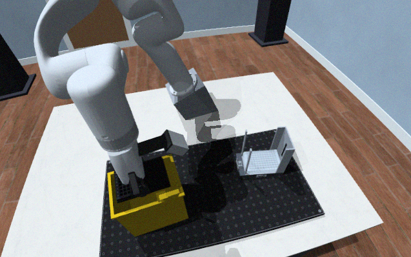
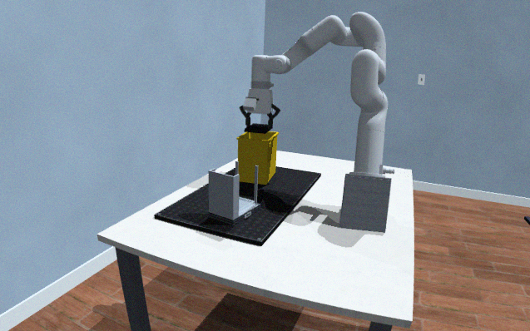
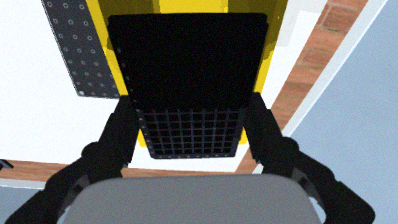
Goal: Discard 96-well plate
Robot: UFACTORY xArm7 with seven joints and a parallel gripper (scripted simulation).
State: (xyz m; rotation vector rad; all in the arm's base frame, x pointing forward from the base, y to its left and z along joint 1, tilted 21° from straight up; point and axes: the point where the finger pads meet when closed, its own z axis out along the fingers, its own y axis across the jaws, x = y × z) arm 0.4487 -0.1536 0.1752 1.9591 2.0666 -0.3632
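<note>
My hand is 130 mm above the yellow plastics bin W1. From my hand the other things lie so: thin post (100 mm behind, 330 mm to the left, 130 mm below); black 96-well plate (10 mm below); white 96-well plate (50 mm behind, 390 mm to the left, 190 mm below).
</note>
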